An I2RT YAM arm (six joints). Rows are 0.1 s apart.
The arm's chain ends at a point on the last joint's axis. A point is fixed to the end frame.
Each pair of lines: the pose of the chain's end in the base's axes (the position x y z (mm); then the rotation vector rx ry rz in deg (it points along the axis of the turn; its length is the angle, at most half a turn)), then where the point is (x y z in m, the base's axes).
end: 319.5, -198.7, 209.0, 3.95, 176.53, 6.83
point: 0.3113 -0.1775 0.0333
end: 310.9, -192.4, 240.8, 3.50, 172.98, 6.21
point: 0.3136 -0.1724 0.0648
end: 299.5, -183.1, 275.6, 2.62, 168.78, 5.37
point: 0.3151 -0.1649 0.1001
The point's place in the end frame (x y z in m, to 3 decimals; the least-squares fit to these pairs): 0.019 0.007 0.176
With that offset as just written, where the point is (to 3 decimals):
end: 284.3, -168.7, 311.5, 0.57, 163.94, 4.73
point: 0.315 -0.152 0.138
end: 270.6, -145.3, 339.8, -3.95, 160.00, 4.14
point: 0.312 -0.129 0.168
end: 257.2, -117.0, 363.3, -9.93, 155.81, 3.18
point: 0.310 -0.101 0.195
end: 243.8, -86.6, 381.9, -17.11, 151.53, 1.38
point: 0.306 -0.072 0.217
